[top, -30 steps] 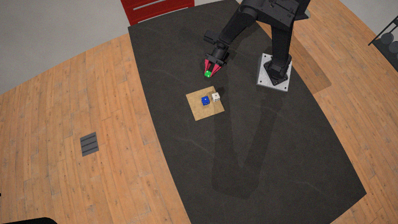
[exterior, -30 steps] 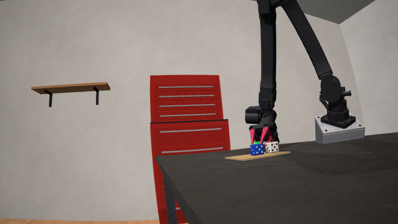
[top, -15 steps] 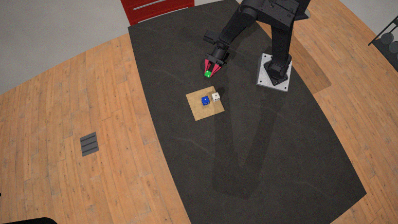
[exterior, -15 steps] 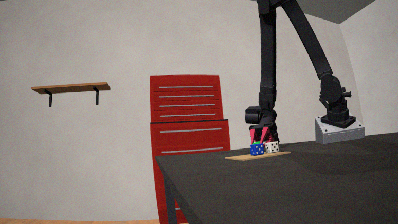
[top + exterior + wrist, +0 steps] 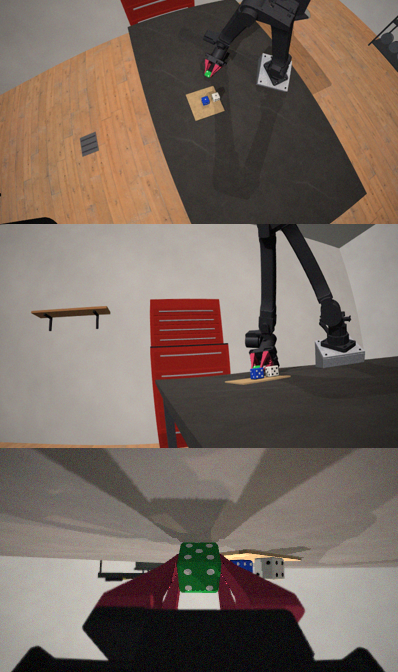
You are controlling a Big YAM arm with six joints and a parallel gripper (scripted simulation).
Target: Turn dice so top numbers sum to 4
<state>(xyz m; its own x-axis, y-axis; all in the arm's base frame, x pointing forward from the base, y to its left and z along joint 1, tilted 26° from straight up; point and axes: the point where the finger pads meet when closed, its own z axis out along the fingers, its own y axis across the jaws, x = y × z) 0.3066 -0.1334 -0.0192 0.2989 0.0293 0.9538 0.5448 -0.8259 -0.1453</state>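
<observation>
Now: hand right at the green die. Round my hand: blue die (13 cm to the left, 7 cm ahead); then white die (13 cm to the left, 2 cm ahead); then tan mat (13 cm to the left, 7 cm ahead, 2 cm below).
</observation>
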